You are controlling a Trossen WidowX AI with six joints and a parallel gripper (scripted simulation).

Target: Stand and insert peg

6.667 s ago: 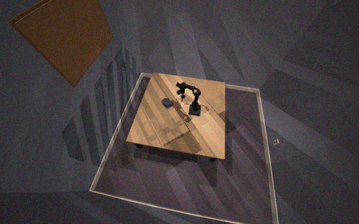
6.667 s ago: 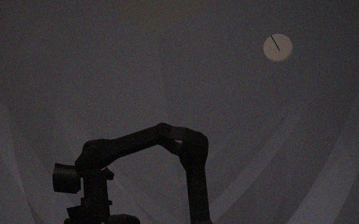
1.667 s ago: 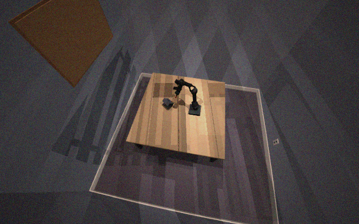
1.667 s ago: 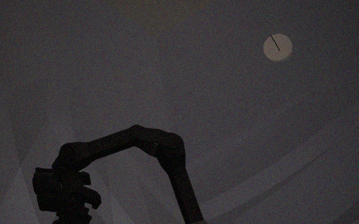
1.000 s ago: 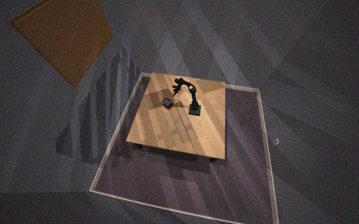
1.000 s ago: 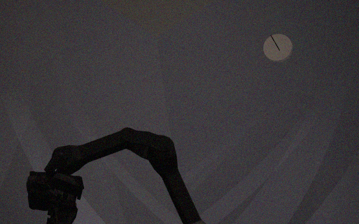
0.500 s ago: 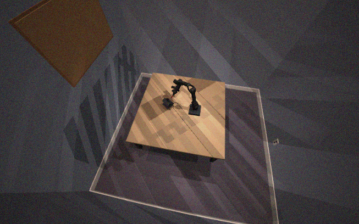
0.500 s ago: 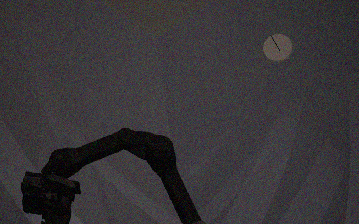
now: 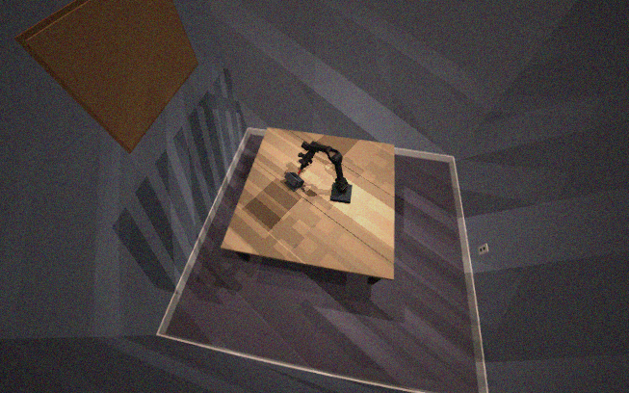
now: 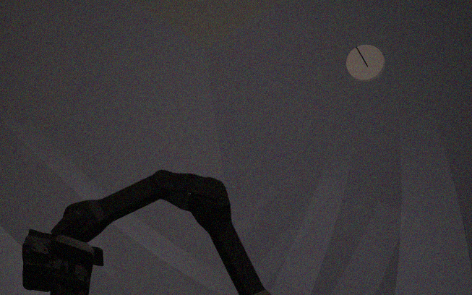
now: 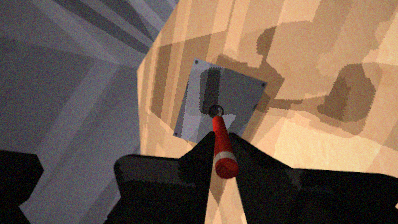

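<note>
Right now my gripper tip is 7 cm above the grey sloped panel, 6 cm to the right of it and 5 cm short of it. Round my gripper tip: red peg 1 cm to the right, 1 cm behind, 1 cm above.
</note>
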